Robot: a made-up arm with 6 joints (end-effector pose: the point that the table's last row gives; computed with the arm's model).
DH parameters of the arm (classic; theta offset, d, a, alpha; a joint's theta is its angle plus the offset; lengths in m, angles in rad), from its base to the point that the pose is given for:
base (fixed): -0.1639 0 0.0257 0
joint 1: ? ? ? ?
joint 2: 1.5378 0 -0.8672 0
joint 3: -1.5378 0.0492 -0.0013 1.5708
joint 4: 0 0.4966 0.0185 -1.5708
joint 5: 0 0.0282 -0.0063 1.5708
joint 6: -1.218 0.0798 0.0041 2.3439
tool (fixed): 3.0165 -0.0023 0 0
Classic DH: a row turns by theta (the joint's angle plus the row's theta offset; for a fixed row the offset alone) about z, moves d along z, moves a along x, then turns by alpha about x.
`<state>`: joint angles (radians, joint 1 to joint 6).
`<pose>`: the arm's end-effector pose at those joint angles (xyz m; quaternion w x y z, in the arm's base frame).
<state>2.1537 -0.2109 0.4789 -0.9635 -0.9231 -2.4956</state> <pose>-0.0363 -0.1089 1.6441 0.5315 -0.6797 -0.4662 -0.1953</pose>
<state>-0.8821 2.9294 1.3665 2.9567 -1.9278 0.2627</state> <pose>-0.1007 0.1700 -0.7016 0.3042 -0.5911 0.6636 -0.3431</pose>
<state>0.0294 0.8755 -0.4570 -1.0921 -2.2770 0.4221</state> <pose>0.8725 0.1194 1.2625 0.6268 0.5754 0.3606 -0.3819</pose>
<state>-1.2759 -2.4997 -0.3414 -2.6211 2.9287 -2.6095</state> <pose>-0.1407 0.5450 -0.8372 0.5793 -0.7345 -0.3524 0.0270</pose>
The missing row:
joint 1: 0.1639 0.2825 0.021 -1.5708
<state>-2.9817 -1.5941 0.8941 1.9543 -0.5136 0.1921</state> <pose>1.2344 0.1731 0.6564 0.2220 -0.7218 -0.4392 0.4866</pose>
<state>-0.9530 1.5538 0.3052 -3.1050 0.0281 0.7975</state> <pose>0.8801 -1.1717 0.1799 0.4249 -0.3935 0.6205 0.5288</pose>
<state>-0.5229 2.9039 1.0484 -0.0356 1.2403 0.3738</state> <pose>-0.1057 0.1545 -0.8466 0.2498 0.6504 0.6939 -0.1820</pose>
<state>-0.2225 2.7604 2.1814 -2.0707 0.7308 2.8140</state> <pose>-0.1547 0.0110 -0.3883 0.6152 0.2450 0.7492 0.0149</pose>
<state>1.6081 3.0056 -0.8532 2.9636 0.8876 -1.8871</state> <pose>-0.0363 0.6693 -0.8110 0.1390 0.6956 -0.2779 0.6478</pose>
